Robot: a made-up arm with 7 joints. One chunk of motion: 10 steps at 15 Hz.
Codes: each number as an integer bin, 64 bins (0 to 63) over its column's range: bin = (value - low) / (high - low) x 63, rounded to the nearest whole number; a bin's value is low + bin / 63 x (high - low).
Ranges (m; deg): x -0.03..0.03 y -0.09..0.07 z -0.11..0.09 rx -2..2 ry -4..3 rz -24..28
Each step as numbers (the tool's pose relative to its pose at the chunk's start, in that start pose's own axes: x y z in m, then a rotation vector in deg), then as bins.
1 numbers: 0.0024 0.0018 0.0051 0.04 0.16 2.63
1 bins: 34 36 36 32 37 32
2 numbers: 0.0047 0.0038 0.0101 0.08 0.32 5.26
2 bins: 36 37 38 33 39 35
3 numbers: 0.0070 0.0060 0.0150 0.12 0.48 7.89
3 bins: 39 38 39 33 40 39
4 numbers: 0.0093 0.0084 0.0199 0.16 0.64 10.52
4 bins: 41 39 41 34 42 42
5 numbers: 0.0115 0.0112 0.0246 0.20 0.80 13.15
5 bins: 44 40 42 35 43 45
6 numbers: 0.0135 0.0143 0.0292 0.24 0.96 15.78
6 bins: 46 41 44 35 45 48
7 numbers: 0.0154 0.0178 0.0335 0.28 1.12 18.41
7 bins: 48 42 45 36 46 51
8 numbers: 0.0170 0.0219 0.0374 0.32 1.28 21.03
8 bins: 49 44 46 37 48 55
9 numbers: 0.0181 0.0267 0.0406 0.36 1.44 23.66
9 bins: 51 46 47 37 49 58
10 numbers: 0.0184 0.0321 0.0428 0.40 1.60 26.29
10 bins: 51 48 48 38 50 61
